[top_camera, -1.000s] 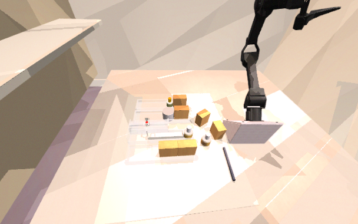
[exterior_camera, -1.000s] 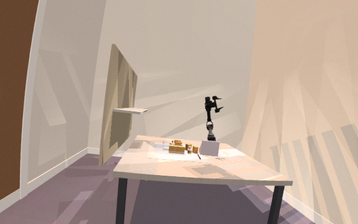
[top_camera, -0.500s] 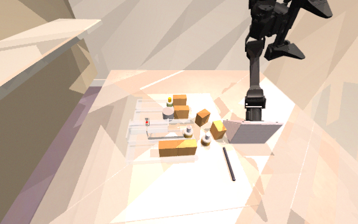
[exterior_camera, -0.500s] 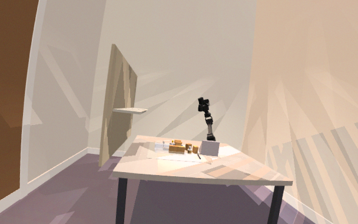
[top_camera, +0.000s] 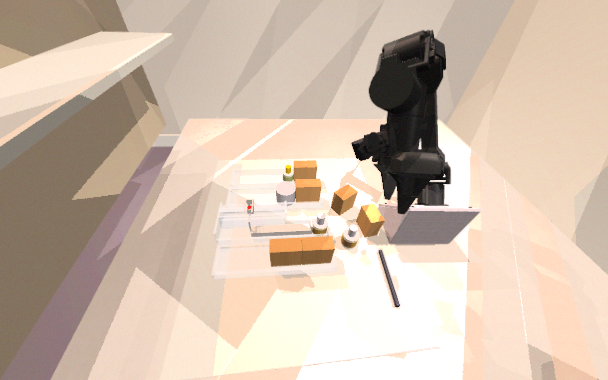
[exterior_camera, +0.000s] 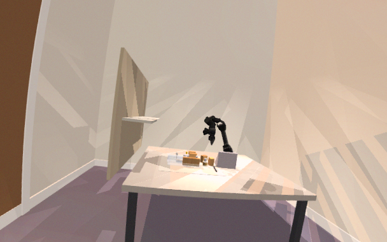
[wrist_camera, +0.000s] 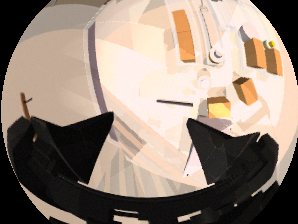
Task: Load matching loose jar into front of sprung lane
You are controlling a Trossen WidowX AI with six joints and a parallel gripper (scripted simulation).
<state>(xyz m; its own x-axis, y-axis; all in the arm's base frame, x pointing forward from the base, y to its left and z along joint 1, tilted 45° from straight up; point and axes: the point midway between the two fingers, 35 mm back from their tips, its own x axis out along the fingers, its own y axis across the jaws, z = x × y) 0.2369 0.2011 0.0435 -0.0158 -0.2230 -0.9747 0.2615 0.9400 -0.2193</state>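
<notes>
The dark rod lies 5 cm behind my gripper tip, 4 cm to the left of it and 22 cm below it. From my gripper tip the other things lie so: clear sprung lane (25 cm ahead, 13 cm to the right, 21 cm below); wall shelf (61 cm ahead, 12 cm to the right, 14 cm above); red mark (29 cm ahead, 14 cm to the right, 16 cm below).
</notes>
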